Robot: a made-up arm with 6 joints. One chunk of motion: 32 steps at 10 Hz.
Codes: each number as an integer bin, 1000 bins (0 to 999) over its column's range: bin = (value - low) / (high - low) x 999, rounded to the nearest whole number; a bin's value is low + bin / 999 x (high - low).
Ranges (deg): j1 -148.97..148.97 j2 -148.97..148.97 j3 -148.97..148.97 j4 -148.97..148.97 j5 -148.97..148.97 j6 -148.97..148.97
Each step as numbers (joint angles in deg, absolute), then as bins.
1 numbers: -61.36 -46.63 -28.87 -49.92 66.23 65.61
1 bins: 294 343 403 332 722 719
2 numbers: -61.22 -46.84 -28.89 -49.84 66.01 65.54
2 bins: 294 342 403 332 721 719
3 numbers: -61.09 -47.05 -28.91 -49.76 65.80 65.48
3 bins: 295 342 403 333 720 719
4 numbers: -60.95 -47.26 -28.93 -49.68 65.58 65.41
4 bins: 295 341 402 333 719 719
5 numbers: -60.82 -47.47 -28.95 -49.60 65.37 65.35
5 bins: 296 340 402 333 719 719
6 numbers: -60.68 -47.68 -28.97 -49.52 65.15 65.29
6 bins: 296 340 402 333 718 718
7 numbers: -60.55 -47.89 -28.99 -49.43 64.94 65.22
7 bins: 296 339 402 334 717 718
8 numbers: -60.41 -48.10 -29.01 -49.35 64.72 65.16
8 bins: 297 338 402 334 717 718
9 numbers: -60.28 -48.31 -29.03 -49.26 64.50 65.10
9 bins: 297 338 402 334 716 718
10 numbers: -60.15 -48.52 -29.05 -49.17 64.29 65.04
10 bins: 298 337 402 335 715 718
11 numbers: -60.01 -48.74 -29.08 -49.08 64.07 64.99
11 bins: 298 336 402 335 714 717
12 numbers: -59.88 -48.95 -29.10 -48.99 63.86 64.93
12 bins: 299 335 402 335 714 717
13 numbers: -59.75 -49.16 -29.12 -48.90 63.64 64.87
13 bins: 299 335 402 336 713 717
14 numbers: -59.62 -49.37 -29.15 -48.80 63.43 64.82
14 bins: 300 334 402 336 712 717
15 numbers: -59.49 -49.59 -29.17 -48.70 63.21 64.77
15 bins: 300 333 402 336 711 717
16 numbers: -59.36 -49.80 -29.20 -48.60 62.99 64.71
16 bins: 300 333 402 337 711 716
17 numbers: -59.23 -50.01 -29.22 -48.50 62.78 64.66
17 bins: 301 332 402 337 710 716
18 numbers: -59.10 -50.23 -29.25 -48.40 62.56 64.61
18 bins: 301 331 401 337 709 716
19 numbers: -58.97 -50.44 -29.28 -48.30 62.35 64.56
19 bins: 302 330 401 338 709 716
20 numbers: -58.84 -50.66 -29.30 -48.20 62.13 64.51
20 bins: 302 330 401 338 708 716
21 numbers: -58.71 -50.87 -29.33 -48.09 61.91 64.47
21 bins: 303 329 401 338 707 716
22 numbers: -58.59 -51.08 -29.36 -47.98 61.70 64.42
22 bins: 303 328 401 339 706 716
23 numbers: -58.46 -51.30 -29.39 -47.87 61.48 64.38
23 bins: 303 327 401 339 706 715
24 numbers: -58.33 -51.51 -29.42 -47.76 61.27 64.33
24 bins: 304 327 401 339 705 715
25 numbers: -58.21 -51.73 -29.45 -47.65 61.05 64.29
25 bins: 304 326 401 340 704 715
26 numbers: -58.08 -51.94 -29.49 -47.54 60.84 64.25
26 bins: 305 325 401 340 703 715
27 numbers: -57.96 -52.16 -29.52 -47.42 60.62 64.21
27 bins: 305 325 401 340 703 715
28 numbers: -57.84 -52.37 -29.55 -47.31 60.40 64.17
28 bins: 306 324 400 341 702 715
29 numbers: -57.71 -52.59 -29.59 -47.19 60.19 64.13
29 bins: 306 323 400 341 701 715
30 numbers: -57.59 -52.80 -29.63 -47.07 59.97 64.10
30 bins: 306 322 400 342 701 714
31 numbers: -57.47 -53.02 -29.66 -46.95 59.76 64.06
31 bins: 307 322 400 342 700 714
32 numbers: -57.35 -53.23 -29.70 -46.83 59.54 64.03
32 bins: 307 321 400 342 699 714
